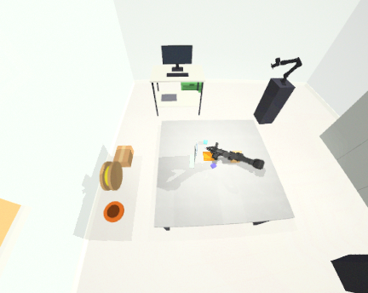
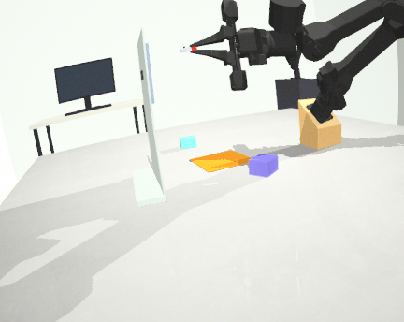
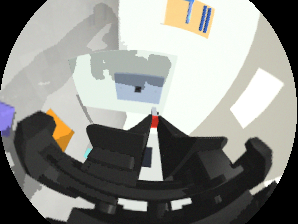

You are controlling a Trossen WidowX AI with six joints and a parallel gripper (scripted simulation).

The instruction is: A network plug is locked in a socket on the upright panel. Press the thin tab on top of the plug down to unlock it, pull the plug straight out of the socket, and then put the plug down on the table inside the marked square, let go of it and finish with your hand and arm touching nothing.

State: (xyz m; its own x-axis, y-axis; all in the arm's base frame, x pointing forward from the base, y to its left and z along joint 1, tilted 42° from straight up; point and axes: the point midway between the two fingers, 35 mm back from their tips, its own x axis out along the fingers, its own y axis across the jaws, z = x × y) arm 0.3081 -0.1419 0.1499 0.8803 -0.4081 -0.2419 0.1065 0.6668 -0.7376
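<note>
The orange marked square lies 26 cm below my gripper tip, 8 cm behind it and 6 cm to the right of it. Also, from my gripper tip: upright white panel: 13 cm below, 10 cm ahead, 2 cm to the right; then cyan block: 26 cm to the right, 25 cm below, 9 cm behind; then purple cube: 25 cm below, 10 cm behind, 7 cm to the left.
</note>
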